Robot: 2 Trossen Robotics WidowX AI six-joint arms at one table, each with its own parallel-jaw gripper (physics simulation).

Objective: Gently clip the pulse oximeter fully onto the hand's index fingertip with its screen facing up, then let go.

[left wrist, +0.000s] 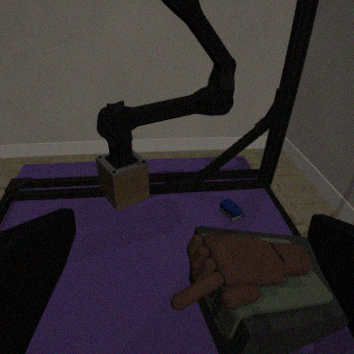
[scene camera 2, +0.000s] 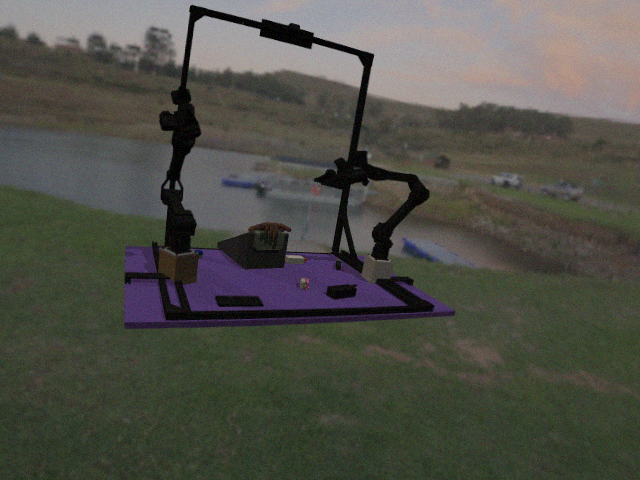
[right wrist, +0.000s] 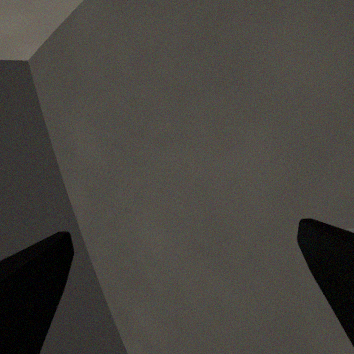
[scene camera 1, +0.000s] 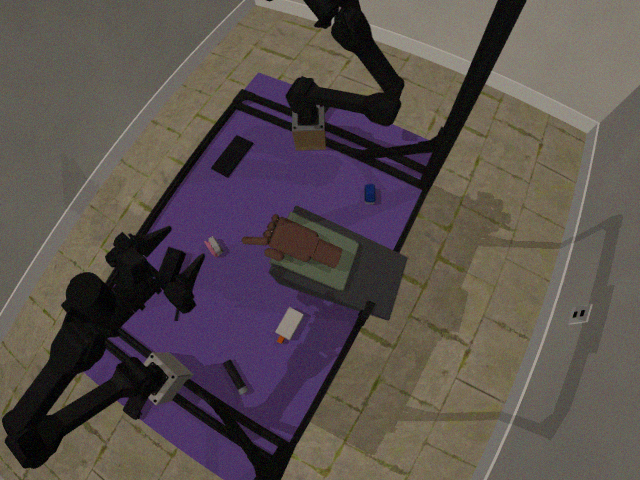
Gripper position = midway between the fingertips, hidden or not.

The left gripper (scene camera 1: 187, 240) is open, holding nothing. The right gripper (scene camera 2: 184, 96) is open, with nothing in its grasp. Further things: a grey plate (scene camera 1: 376, 274).
The left gripper shows as well in the left wrist view (left wrist: 194, 223) and in scene camera 2 (scene camera 2: 317, 181). The right gripper is seen too in the right wrist view (right wrist: 186, 236). The grey plate is seen too in the left wrist view (left wrist: 312, 322) and in scene camera 2 (scene camera 2: 240, 249).
